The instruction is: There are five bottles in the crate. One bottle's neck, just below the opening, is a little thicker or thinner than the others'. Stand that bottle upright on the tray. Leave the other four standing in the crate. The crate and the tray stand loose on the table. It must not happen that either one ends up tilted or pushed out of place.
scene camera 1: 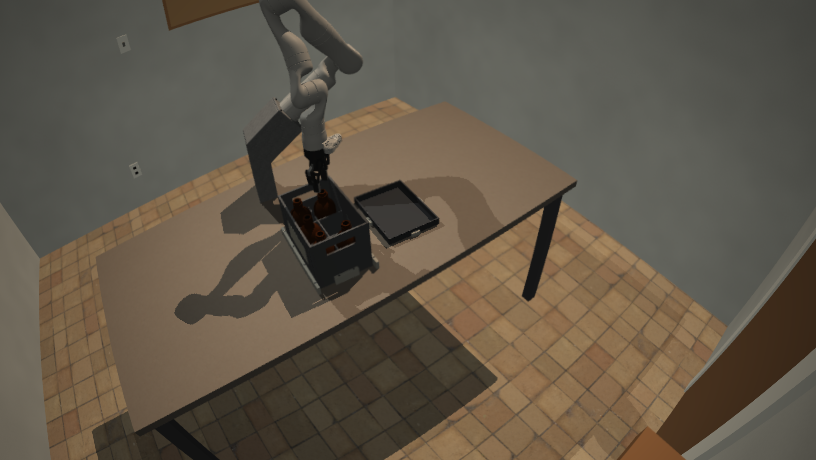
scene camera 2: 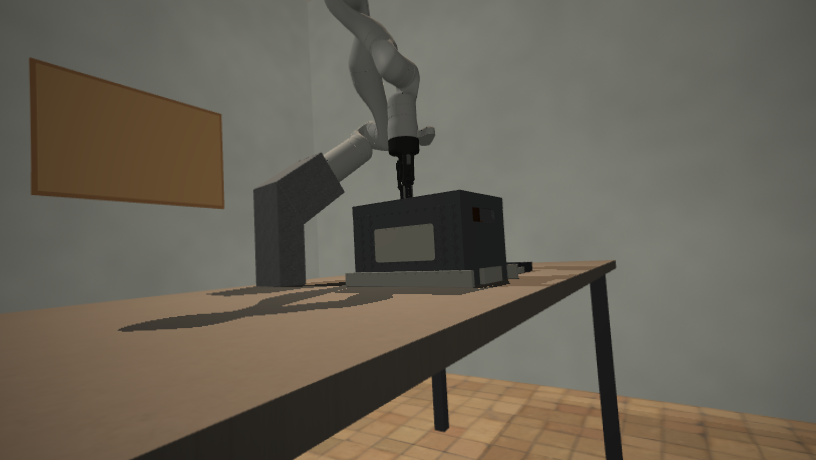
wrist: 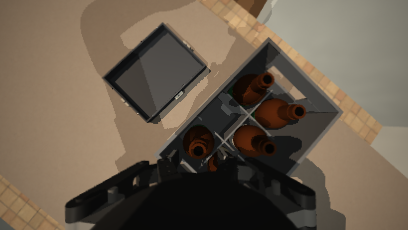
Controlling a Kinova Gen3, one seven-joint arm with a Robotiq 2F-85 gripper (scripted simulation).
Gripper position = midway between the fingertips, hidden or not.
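Note:
A dark tray (scene camera 1: 396, 211), (wrist: 161, 65) is part of what I see. There is also a crate (scene camera 2: 436, 232), (scene camera 1: 325, 266), (wrist: 294, 141). My wrist view gives me a bottle (wrist: 194, 140), another bottle (wrist: 273, 113) and yet another bottle (wrist: 250, 89). And my own gripper (scene camera 2: 406, 203), (wrist: 198, 155) is visible to me too.

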